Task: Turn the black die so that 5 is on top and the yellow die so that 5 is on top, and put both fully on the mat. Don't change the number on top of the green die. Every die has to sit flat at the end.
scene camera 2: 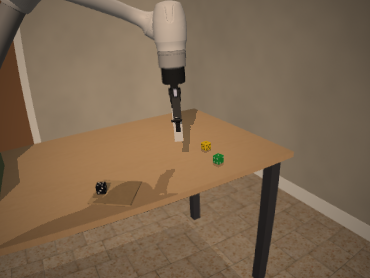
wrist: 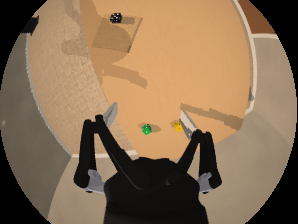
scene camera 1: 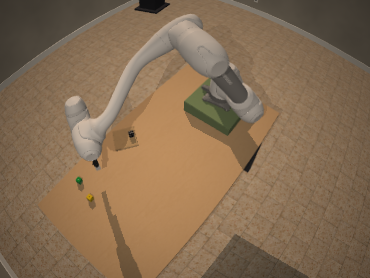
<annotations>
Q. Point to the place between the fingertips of the gripper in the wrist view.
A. At 149, 112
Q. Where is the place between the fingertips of the gripper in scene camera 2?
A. At 177, 132
</annotations>
